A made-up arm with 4 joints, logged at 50 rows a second.
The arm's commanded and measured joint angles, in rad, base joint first. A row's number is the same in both.
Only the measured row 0 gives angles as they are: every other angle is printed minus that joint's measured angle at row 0.
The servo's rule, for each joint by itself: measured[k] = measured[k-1] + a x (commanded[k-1-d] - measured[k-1]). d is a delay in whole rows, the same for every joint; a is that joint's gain. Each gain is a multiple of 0.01, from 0.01 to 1. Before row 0 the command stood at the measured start. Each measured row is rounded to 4 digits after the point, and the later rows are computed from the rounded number. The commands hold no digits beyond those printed.
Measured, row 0:
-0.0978 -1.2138 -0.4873 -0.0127
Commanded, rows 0 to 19:
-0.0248 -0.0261 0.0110 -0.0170
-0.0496 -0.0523 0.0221 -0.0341
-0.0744 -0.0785 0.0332 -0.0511
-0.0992 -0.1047 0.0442 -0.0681
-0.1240 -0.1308 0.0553 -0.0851
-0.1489 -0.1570 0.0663 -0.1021
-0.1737 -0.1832 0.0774 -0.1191
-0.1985 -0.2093 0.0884 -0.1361
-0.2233 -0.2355 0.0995 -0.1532
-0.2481 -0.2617 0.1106 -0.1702
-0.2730 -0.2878 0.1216 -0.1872
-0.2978 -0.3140 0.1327 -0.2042
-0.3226 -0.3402 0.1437 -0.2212
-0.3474 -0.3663 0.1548 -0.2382
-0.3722 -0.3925 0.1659 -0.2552
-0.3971 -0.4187 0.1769 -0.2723
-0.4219 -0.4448 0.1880 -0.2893
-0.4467 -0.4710 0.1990 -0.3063
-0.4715 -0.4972 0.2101 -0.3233
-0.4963 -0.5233 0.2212 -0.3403
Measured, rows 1 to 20:
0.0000 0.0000 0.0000 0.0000
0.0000 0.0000 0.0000 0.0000
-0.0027 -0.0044 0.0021 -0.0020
-0.0079 -0.0125 0.0059 -0.0059
-0.0152 -0.0237 0.0111 -0.0113
-0.0244 -0.0375 0.0174 -0.0181
-0.0354 -0.0534 0.0246 -0.0261
-0.0479 -0.0710 0.0325 -0.0352
-0.0617 -0.0901 0.0410 -0.0453
-0.0767 -0.1104 0.0500 -0.0562
-0.0928 -0.1317 0.0594 -0.0678
-0.1099 -0.1538 0.0691 -0.0801
-0.1278 -0.1766 0.0791 -0.0930
-0.1465 -0.2000 0.0893 -0.1063
-0.1659 -0.2238 0.0996 -0.1201
-0.1859 -0.2480 0.1101 -0.1343
-0.2064 -0.2726 0.1207 -0.1488
-0.2274 -0.2974 0.1314 -0.1636
-0.2488 -0.3225 0.1422 -0.1787
-0.2706 -0.3477 0.1530 -0.1940
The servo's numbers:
d 2
a 0.11 0.17 0.19 0.12

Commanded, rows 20 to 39:
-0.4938 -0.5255 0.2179 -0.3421
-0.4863 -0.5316 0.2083 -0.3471
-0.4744 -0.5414 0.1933 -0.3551
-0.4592 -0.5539 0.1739 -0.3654
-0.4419 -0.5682 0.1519 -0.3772
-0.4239 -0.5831 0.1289 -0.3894
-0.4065 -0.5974 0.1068 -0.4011
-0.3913 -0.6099 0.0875 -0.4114
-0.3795 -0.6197 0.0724 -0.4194
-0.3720 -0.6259 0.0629 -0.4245
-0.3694 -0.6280 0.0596 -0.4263
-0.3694 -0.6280 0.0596 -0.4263
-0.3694 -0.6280 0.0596 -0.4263
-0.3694 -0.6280 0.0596 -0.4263
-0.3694 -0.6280 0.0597 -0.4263
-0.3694 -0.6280 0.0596 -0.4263
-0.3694 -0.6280 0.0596 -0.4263
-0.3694 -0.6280 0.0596 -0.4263
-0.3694 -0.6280 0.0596 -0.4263
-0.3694 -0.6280 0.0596 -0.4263
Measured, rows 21 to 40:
-0.2927 -0.3731 0.1638 -0.2095
-0.3151 -0.3986 0.1747 -0.2252
-0.3348 -0.4202 0.1829 -0.2392
-0.3515 -0.4391 0.1877 -0.2521
-0.3650 -0.4565 0.1888 -0.2645
-0.3754 -0.4731 0.1860 -0.2766
-0.3827 -0.4893 0.1795 -0.2887
-0.3872 -0.5052 0.1699 -0.3008
-0.3893 -0.5209 0.1579 -0.3128
-0.3895 -0.5360 0.1445 -0.3246
-0.3884 -0.5502 0.1308 -0.3360
-0.3866 -0.5631 0.1179 -0.3466
-0.3847 -0.5741 0.1068 -0.3562
-0.3830 -0.5833 0.0978 -0.3646
-0.3815 -0.5909 0.0905 -0.3720
-0.3802 -0.5972 0.0846 -0.3785
-0.3790 -0.6024 0.0799 -0.3842
-0.3779 -0.6068 0.0760 -0.3893
-0.3770 -0.6104 0.0729 -0.3937
-0.3762 -0.6134 0.0704 -0.3976

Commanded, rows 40 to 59:
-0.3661 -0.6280 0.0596 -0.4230
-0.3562 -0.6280 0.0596 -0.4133
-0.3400 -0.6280 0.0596 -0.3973
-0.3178 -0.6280 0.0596 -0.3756
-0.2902 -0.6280 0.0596 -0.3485
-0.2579 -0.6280 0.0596 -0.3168
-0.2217 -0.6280 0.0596 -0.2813
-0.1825 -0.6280 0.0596 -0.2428
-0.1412 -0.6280 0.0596 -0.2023
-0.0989 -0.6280 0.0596 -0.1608
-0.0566 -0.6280 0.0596 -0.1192
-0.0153 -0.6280 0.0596 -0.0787
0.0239 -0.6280 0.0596 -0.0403
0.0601 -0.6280 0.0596 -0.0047
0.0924 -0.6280 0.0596 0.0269
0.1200 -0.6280 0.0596 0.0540
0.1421 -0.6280 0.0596 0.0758
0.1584 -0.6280 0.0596 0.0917
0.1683 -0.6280 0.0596 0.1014
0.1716 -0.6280 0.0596 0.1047
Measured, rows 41 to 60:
-0.3755 -0.6159 0.0683 -0.4010
-0.3748 -0.6180 0.0666 -0.4040
-0.3738 -0.6197 0.0653 -0.4063
-0.3719 -0.6211 0.0642 -0.4071
-0.3684 -0.6223 0.0633 -0.4059
-0.3628 -0.6233 0.0626 -0.4023
-0.3548 -0.6241 0.0620 -0.3958
-0.3441 -0.6248 0.0615 -0.3863
-0.3306 -0.6253 0.0611 -0.3737
-0.3143 -0.6258 0.0608 -0.3580
-0.2953 -0.6262 0.0606 -0.3393
-0.2737 -0.6265 0.0604 -0.3179
-0.2498 -0.6268 0.0602 -0.2941
-0.2240 -0.6270 0.0601 -0.2683
-0.1967 -0.6272 0.0600 -0.2409
-0.1685 -0.6273 0.0599 -0.2126
-0.1398 -0.6274 0.0598 -0.1839
-0.1112 -0.6275 0.0598 -0.1554
-0.0833 -0.6276 0.0598 -0.1277
-0.0567 -0.6277 0.0598 -0.1014

